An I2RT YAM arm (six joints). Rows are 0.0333 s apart.
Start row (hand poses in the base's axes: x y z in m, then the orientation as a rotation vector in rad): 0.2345 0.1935 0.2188 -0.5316 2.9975 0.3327
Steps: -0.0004 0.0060 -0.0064 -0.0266 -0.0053 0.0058; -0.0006 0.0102 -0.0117 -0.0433 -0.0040 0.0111; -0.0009 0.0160 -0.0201 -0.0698 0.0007 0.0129; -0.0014 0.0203 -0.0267 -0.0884 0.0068 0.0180; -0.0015 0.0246 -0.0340 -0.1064 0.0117 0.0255; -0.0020 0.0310 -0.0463 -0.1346 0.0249 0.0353; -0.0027 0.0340 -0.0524 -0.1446 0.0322 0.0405; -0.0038 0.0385 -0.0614 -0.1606 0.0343 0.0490; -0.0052 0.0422 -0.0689 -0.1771 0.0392 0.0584; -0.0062 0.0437 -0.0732 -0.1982 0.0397 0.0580; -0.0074 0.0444 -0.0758 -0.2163 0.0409 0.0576; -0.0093 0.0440 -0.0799 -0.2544 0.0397 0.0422; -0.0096 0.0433 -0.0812 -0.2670 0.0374 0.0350; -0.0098 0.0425 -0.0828 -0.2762 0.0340 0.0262; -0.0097 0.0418 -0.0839 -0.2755 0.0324 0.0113; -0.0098 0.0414 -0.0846 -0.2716 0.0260 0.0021; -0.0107 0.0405 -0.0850 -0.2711 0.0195 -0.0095
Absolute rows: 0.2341 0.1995 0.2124 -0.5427 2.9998 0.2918; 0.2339 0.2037 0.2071 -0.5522 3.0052 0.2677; 0.2336 0.2095 0.1987 -0.5571 3.0170 0.2299; 0.2331 0.2138 0.1921 -0.5664 3.0271 0.2043; 0.2330 0.2181 0.1848 -0.5793 3.0352 0.1793; 0.2325 0.2245 0.1725 -0.5967 3.0531 0.1413; 0.2318 0.2275 0.1664 -0.6055 3.0616 0.1286; 0.2307 0.2320 0.1574 -0.6198 3.0655 0.1053; 0.2293 0.2357 0.1499 -0.6356 3.0719 0.0820; 0.2283 0.2372 0.1456 0.6363 -3.0755 -0.0496; 0.2271 0.2379 0.1430 0.6352 -3.0716 -0.0219; 0.2252 0.2375 0.1389 0.6122 -3.0722 0.0381; 0.2249 0.2368 0.1376 0.6022 -3.0747 0.0586; 0.2247 0.2360 0.1360 0.5901 -3.0794 0.0743; 0.2248 0.2353 0.1349 0.5682 -3.0868 0.0746; 0.2247 0.2349 0.1342 -0.5544 3.0855 -0.0708; 0.2238 0.2340 0.1338 -0.5365 3.0808 -0.0723
